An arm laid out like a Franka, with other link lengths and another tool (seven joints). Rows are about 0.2 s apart.
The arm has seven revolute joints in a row. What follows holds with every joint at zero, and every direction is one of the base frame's. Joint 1 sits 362.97 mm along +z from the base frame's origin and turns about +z. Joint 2 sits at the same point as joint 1 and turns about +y. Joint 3 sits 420.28 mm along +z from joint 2 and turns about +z. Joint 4 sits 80.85 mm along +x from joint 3 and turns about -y. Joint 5 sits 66 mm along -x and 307.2 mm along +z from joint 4 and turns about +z. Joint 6 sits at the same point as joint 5 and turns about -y. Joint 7 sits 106.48 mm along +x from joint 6 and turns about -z. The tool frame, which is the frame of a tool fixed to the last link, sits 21 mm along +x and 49 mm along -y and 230.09 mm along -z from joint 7; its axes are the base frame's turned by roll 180, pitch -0.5 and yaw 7.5 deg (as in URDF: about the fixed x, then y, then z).
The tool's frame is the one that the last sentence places.
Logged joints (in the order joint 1, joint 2, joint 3, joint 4, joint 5, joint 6, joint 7), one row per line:
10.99 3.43 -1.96 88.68 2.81 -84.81 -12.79
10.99 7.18 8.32 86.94 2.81 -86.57 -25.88
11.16 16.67 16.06 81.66 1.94 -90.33 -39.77
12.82 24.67 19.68 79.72 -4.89 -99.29 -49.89
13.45 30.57 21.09 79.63 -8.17 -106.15 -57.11
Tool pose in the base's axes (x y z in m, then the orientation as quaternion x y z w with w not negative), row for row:
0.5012 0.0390 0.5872 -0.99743 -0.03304 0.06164 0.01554
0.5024 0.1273 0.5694 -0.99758 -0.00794 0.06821 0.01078
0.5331 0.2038 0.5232 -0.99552 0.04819 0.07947 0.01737
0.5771 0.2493 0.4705 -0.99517 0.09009 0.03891 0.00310
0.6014 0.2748 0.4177 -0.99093 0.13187 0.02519 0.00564
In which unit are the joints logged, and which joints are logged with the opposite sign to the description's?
The joints are logged in degrees. Opposite sign: joint 4, joint 6, joint 7.
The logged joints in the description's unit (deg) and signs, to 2 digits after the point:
10.99 3.43 -1.96 -88.68 2.81 84.81 12.79
10.99 7.18 8.32 -86.94 2.81 86.57 25.88
11.16 16.67 16.06 -81.66 1.94 90.33 39.77
12.82 24.67 19.68 -79.72 -4.89 99.29 49.89
13.45 30.57 21.09 -79.63 -8.17 106.15 57.11

